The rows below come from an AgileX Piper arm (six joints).
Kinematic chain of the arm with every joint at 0, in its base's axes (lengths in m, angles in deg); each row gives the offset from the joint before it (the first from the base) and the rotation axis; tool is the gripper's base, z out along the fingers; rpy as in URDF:
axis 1: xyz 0 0 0.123 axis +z
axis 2: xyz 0 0 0 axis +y
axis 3: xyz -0.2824 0 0.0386 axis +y
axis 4: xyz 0.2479 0 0.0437 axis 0.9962 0 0.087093
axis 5: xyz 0 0 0 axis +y
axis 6: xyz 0.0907 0 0.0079 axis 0.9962 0 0.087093
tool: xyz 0 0 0 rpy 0 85 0
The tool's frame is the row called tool.
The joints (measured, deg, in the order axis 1, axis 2, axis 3, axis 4, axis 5, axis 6), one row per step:
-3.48, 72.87, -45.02, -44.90, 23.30, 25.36
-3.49, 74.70, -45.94, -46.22, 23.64, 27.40
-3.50, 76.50, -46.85, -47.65, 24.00, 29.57
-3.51, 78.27, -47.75, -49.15, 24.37, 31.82
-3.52, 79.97, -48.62, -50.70, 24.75, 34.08
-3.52, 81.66, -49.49, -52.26, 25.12, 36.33
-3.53, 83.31, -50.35, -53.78, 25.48, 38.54
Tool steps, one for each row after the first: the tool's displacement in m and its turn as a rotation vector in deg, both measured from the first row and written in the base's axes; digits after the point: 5 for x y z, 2 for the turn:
0.00668, -0.00139, -0.00320, 0.22, 0.56, -0.97
0.01324, -0.00285, -0.00650, 0.40, 1.04, -2.00
0.01968, -0.00435, -0.00989, 0.55, 1.46, -3.05
0.02585, -0.00586, -0.01327, 0.64, 1.81, -4.08
0.03200, -0.00731, -0.01676, 0.70, 2.11, -5.09
0.03801, -0.00876, -0.02029, 0.75, 2.35, -6.08

